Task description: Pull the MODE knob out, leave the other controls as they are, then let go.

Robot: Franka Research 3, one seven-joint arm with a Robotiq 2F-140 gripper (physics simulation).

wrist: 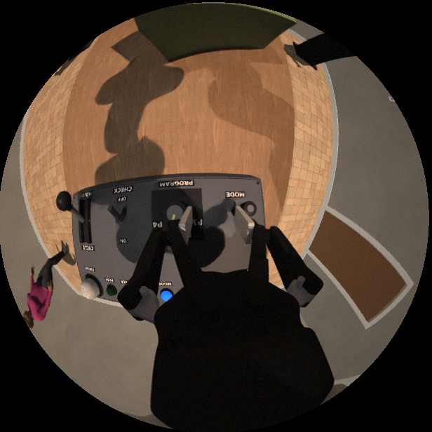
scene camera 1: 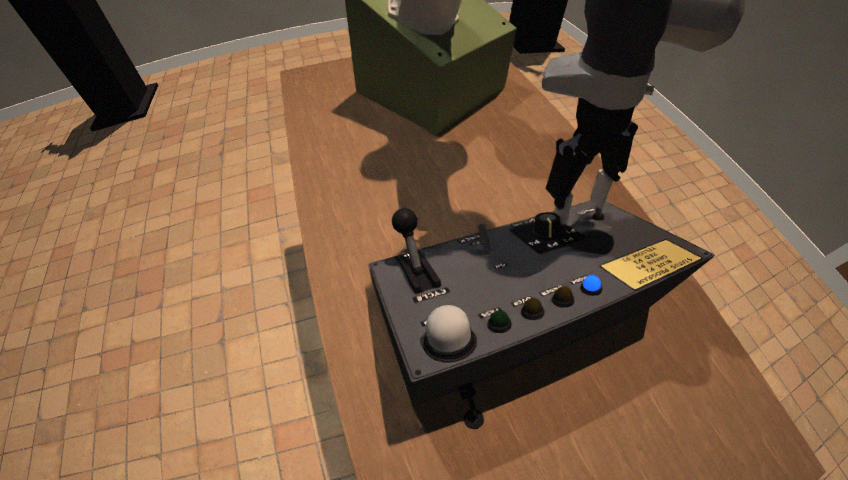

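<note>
The small round dark MODE knob (scene camera 1: pixel 598 214) (wrist: pixel 249 208) stands at the far corner of the grey control panel (scene camera 1: pixel 464 282) (wrist: pixel 102 260), beside its MODE label. My gripper (scene camera 1: pixel 581 210) (wrist: pixel 213 214) is open and points down at the panel. In the wrist view the knob shows just outside the right fingertip, not between the fingers. The left fingertip overlaps the edge of the PROGRAM dial (scene camera 1: pixel 545 225) (wrist: pixel 174 212). In the scene view one fingertip covers part of the knob; whether they touch is unclear.
The ball-topped CYCLE lever (scene camera 1: pixel 405 220) (wrist: pixel 64 201), the CHECK switch (scene camera 1: pixel 485 238) (wrist: pixel 119 214), a white dome (scene camera 1: pixel 448 328) (wrist: pixel 91 288) and a lit blue lamp (scene camera 1: pixel 591 284) (wrist: pixel 166 296) are on the panel. A green block (scene camera 1: pixel 416 77) (wrist: pixel 215 30) stands behind it.
</note>
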